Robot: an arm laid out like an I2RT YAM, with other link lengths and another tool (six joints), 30 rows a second.
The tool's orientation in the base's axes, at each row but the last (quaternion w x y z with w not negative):
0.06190 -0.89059 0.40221 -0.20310
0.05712 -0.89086 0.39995 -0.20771
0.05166 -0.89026 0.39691 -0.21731
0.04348 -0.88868 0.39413 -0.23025
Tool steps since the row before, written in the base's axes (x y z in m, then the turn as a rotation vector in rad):
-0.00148 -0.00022 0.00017 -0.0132 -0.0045 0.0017
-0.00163 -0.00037 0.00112 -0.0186 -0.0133 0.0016
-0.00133 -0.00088 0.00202 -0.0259 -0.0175 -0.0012
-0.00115 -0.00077 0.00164 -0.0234 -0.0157 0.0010
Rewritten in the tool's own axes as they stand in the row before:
-0.00066 0.00112 -0.00075 -0.0040 0.0117 -0.0067
-0.00033 0.00107 -0.00167 -0.0007 0.0213 -0.0083
0.00056 0.00097 -0.00232 -0.0029 0.0299 -0.0086
0.00050 0.00089 -0.00189 -0.0020 0.0264 -0.0096

